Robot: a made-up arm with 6 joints. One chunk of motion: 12 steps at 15 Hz.
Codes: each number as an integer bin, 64 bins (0 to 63) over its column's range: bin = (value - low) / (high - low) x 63, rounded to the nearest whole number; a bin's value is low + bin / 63 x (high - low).
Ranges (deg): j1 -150.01..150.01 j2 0..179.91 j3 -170..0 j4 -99.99..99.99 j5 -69.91..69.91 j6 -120.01..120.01
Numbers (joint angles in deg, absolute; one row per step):
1: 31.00 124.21 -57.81 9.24 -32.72 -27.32
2: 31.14 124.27 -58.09 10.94 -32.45 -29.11
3: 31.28 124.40 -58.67 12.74 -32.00 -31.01
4: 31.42 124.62 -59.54 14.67 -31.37 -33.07
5: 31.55 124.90 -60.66 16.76 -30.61 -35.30
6: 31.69 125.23 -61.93 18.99 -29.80 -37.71
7: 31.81 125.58 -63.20 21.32 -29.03 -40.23
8: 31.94 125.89 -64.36 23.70 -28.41 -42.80
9: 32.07 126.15 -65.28 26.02 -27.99 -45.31
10: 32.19 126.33 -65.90 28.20 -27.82 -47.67
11: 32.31 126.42 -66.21 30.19 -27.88 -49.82
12: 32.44 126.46 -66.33 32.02 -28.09 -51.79
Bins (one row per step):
1: 38 43 42 34 17 24
2: 38 44 41 35 17 24
3: 38 44 41 36 17 23
4: 38 44 41 36 17 23
5: 38 44 41 37 18 22
6: 38 44 40 37 18 22
7: 38 44 40 38 18 21
8: 38 44 39 39 19 20
9: 38 44 39 40 19 20
10: 38 44 39 40 19 19
11: 38 44 38 41 19 18
12: 38 44 38 42 19 18

